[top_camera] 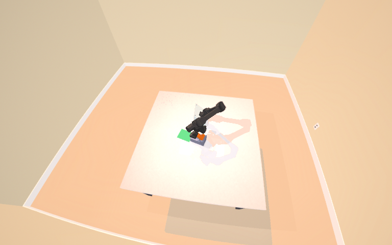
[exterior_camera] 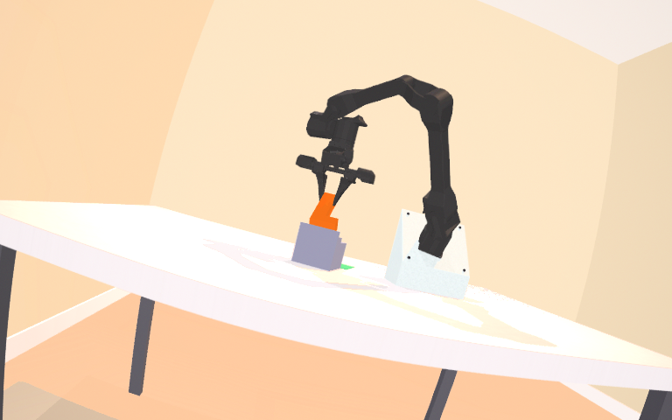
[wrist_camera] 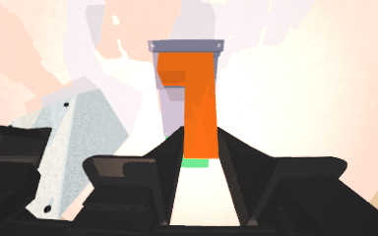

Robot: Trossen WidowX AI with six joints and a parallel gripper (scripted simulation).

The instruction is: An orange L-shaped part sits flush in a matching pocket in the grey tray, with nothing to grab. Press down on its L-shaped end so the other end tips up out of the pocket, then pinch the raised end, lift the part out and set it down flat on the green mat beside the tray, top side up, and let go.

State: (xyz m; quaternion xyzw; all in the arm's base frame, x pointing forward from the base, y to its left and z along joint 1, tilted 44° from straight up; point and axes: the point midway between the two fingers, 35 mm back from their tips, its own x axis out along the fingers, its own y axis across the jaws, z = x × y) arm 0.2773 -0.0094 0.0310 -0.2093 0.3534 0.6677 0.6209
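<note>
My gripper tip is 4 cm past the green mat, 14 cm to the left of it and 16 cm above it. Round my gripper tip: orange L-shaped part 1 cm behind, 4 cm to the left, 3 cm below.
</note>
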